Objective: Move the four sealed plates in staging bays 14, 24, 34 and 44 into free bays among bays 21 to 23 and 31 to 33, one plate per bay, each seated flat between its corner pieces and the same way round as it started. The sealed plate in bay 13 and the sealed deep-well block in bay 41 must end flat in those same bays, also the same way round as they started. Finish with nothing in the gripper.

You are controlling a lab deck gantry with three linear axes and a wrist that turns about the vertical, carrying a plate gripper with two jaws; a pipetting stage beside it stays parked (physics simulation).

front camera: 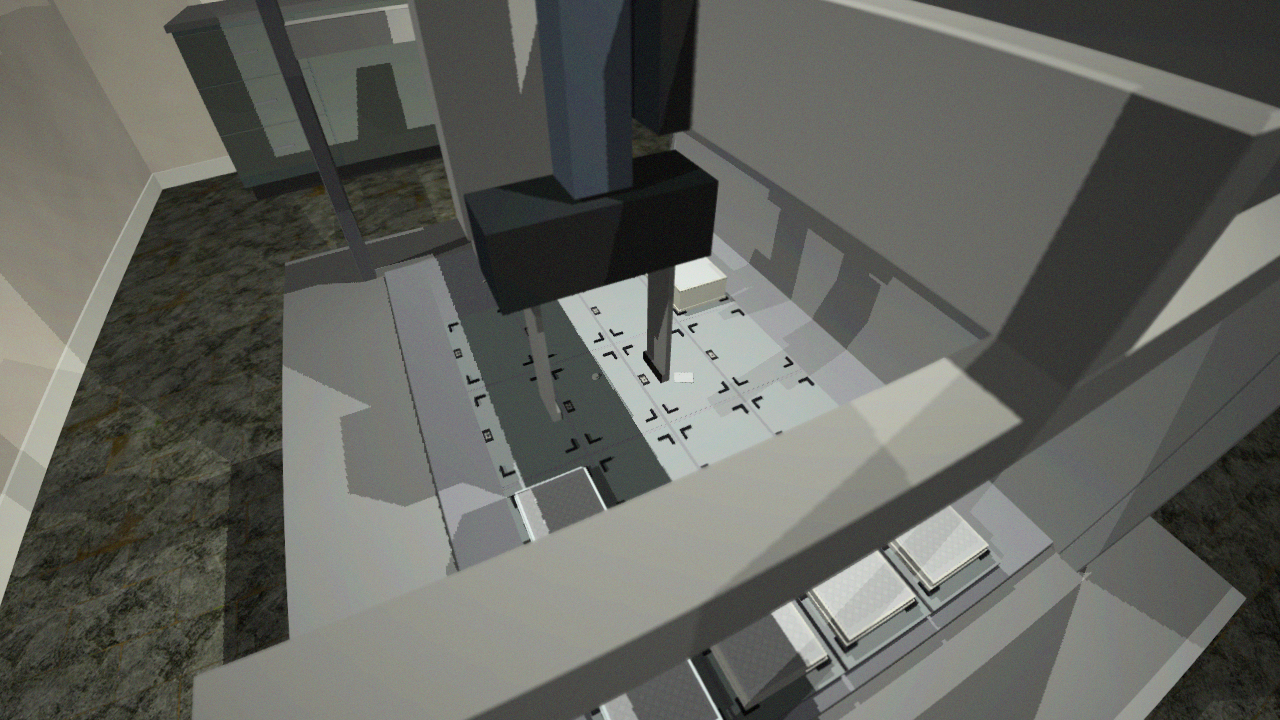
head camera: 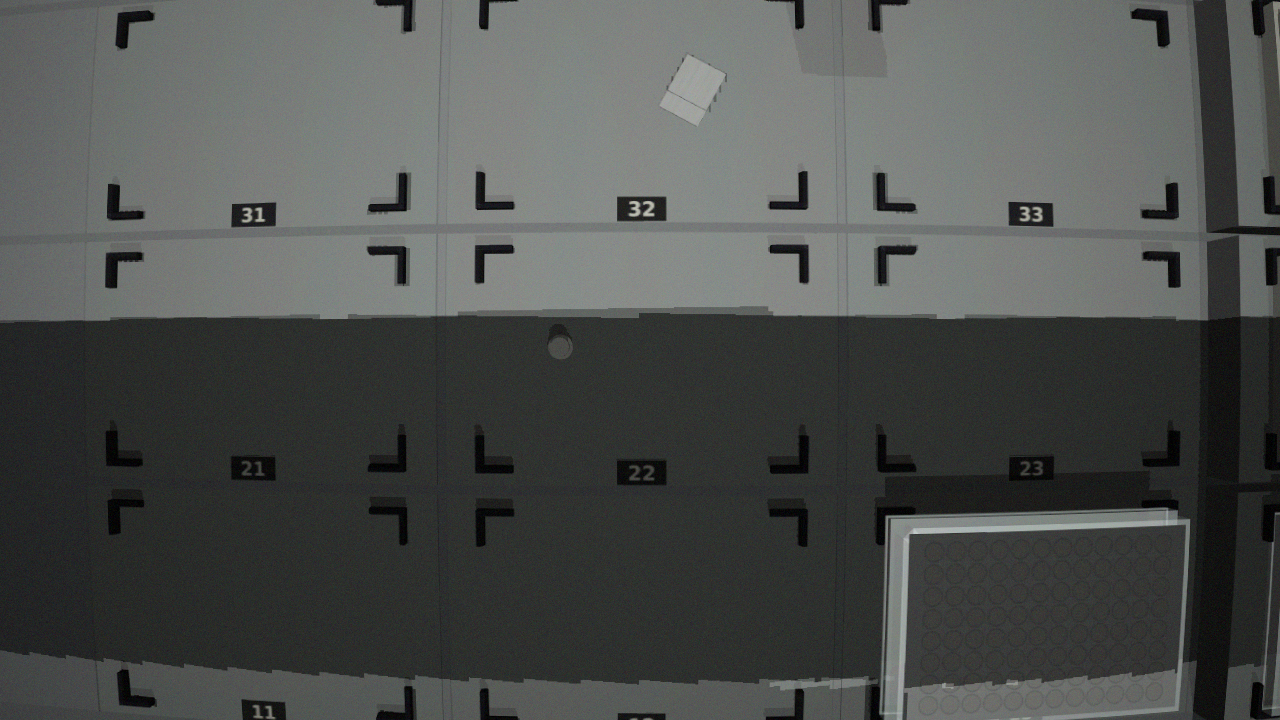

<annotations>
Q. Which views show my gripper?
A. The front camera view only.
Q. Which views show the sealed deep-well block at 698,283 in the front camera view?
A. The front camera view only.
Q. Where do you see a small flat tile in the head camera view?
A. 692,90
</annotations>
